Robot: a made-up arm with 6 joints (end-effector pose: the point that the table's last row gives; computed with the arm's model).
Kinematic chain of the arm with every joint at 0, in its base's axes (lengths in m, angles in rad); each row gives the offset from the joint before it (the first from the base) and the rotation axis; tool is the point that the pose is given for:
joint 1: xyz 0 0 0.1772 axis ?
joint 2: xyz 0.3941 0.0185 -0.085 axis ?
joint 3: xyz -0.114 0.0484 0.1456 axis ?
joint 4: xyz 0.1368 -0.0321 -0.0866 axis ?
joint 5: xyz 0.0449 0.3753 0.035 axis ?
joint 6: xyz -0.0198 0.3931 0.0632 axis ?
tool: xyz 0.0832 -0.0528 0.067
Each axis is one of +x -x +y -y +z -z.
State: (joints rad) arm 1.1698 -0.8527 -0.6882 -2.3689 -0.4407 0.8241
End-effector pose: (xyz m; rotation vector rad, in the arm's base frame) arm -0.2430 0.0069 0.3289 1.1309 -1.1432 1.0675
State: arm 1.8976 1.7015 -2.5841 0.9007 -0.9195 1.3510
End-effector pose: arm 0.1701 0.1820 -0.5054 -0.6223 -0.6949 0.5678
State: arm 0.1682 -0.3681 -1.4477 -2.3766 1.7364 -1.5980
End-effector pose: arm 0.5786 -0.1759 0.0260 -1.8697 -1.4228 -0.9321
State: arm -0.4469 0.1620 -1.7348 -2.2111 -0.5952 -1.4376
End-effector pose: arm 0.2759 -0.4501 -0.0625 -2.5835 0.4281 0.3372
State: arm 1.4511 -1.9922 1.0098 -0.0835 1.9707 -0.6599
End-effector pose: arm 0.8233 0.3708 0.3054 0.3810 2.1532 1.0717
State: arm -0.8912 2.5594 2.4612 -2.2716 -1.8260 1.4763
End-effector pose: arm 0.4517 -0.0582 -0.0004 -2.1584 1.1852 -1.3820
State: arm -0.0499 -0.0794 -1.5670 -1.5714 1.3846 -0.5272
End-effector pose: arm 0.6608 0.1283 -0.1499 -2.0102 -1.7571 -0.3099
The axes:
joint 1: +x
joint 2: +z
joint 3: +y
joint 4: -z
joint 5: -x
joint 6: -y

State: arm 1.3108 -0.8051 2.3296 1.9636 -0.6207 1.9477
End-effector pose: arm -0.0035 0.6517 0.2347 -0.4332 0.2106 0.2585
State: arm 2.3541 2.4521 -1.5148 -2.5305 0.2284 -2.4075
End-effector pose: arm 0.7128 -0.1759 0.6634 0.7727 -1.1235 -1.6527
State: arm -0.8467 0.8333 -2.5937 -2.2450 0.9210 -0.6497
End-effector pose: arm 0.8740 0.1439 0.1234 1.2729 2.3724 -0.2821
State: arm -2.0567 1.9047 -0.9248 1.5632 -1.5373 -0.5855
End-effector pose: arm 0.5251 0.5342 -0.0880 0.4589 0.8421 -0.0891
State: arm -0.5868 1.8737 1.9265 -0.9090 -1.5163 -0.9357
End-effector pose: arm 0.0179 0.0878 0.1453 0.2990 -2.5165 1.2872
